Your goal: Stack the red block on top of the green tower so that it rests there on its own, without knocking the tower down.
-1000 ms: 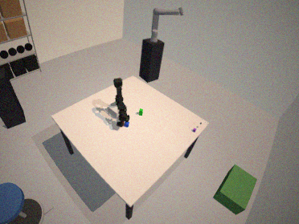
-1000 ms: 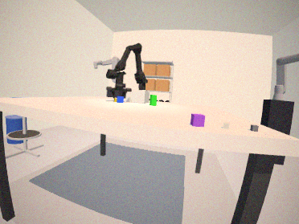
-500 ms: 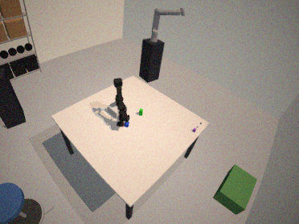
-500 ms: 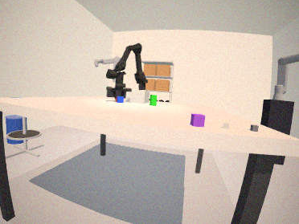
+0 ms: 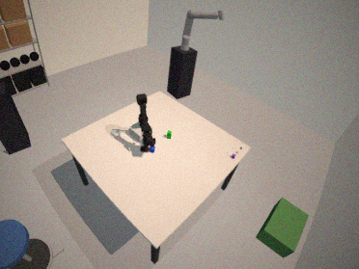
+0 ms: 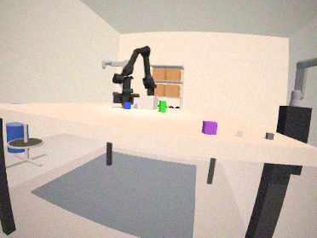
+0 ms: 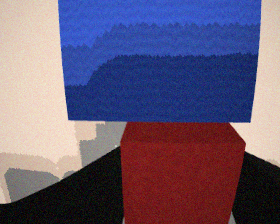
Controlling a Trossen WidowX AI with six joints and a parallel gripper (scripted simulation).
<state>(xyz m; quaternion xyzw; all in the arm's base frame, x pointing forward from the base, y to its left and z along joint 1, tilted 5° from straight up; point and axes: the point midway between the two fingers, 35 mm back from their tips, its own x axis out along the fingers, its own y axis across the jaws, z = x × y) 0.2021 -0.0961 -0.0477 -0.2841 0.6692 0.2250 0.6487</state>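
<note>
Now: the red block 1 cm above my gripper tip. Round my gripper tip: purple block (62 cm to the left, 50 cm ahead, 1 cm above); small yellow block (1 cm to the right); blue block (4 cm to the left, 3 cm ahead, 1 cm above).
</note>
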